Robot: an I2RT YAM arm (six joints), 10 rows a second.
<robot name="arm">
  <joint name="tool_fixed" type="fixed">
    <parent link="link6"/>
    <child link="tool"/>
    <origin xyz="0 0 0" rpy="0 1.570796 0"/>
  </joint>
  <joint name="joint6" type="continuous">
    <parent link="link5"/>
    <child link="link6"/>
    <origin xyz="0.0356 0 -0.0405" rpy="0 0 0"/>
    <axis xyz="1 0 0"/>
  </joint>
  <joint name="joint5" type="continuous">
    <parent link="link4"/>
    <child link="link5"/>
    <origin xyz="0.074 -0.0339 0.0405" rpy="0 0 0"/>
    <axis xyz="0 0 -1"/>
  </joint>
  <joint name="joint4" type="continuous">
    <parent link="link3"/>
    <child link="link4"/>
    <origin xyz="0.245 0.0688 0.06" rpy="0 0 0"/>
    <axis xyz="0 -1 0"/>
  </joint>
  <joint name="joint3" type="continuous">
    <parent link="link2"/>
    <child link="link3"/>
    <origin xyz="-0.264 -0.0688 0" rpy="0 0 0"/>
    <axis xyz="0 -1 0"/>
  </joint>
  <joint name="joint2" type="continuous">
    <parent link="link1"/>
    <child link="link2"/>
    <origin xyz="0.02 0.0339 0.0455" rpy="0 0 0"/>
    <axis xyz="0 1 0"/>
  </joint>
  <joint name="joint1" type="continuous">
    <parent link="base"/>
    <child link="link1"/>
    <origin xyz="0 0 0.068" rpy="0 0 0"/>
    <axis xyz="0 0 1"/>
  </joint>
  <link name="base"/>
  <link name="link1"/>
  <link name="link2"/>
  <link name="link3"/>
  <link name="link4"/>
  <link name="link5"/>
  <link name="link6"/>
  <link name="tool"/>
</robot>
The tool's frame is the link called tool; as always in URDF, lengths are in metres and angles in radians. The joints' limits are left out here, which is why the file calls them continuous.
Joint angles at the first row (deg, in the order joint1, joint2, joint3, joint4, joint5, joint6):
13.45, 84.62, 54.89, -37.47, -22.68, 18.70
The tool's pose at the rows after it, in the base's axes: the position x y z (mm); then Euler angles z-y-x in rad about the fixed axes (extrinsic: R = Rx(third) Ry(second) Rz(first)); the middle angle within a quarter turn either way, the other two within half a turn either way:
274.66 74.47 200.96 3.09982 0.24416 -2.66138
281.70 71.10 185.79 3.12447 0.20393 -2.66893
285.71 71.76 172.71 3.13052 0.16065 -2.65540
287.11 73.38 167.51 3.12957 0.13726 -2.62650
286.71 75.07 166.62 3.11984 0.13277 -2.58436
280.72 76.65 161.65 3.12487 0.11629 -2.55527
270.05 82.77 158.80 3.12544 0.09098 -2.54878
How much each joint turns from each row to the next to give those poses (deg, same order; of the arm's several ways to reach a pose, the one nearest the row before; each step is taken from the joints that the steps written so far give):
-1.05, 2.21, 0.53, 0.00, -0.02, -0.96
-1.02, 3.47, 0.13, 0.41, -0.70, -0.72
-0.20, 2.89, 0.00, 0.46, -1.53, -0.68
0.04, 1.22, 0.00, 0.35, -1.94, -0.15
0.09, 0.00, -0.46, 1.03, -2.34, 0.11
0.35, -0.46, -1.86, 1.14, -1.77, 0.65
1.62, -1.31, -2.09, 0.26, -0.40, 1.14

